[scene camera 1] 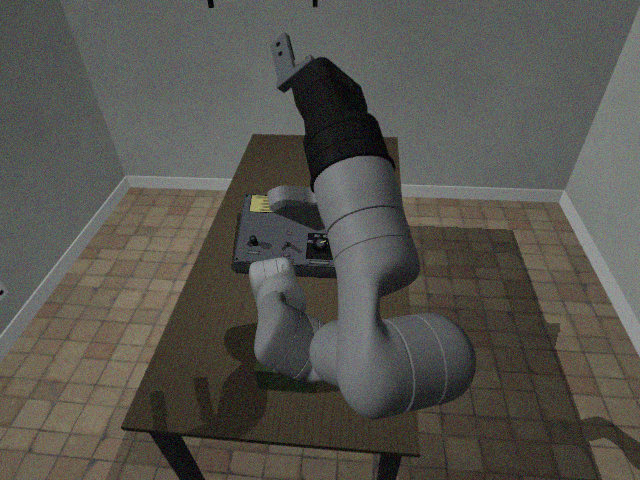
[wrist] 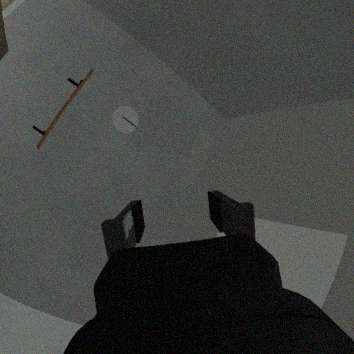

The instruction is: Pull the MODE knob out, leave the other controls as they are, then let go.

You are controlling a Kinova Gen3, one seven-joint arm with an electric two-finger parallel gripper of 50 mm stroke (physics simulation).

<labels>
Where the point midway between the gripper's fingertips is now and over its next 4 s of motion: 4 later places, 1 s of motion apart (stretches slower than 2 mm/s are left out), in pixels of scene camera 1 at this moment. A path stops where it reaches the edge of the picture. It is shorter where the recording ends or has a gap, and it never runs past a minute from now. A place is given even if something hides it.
My gripper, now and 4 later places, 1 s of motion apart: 297, 54; 294, 103; 298, 156; 294, 180; 295, 182
</labels>
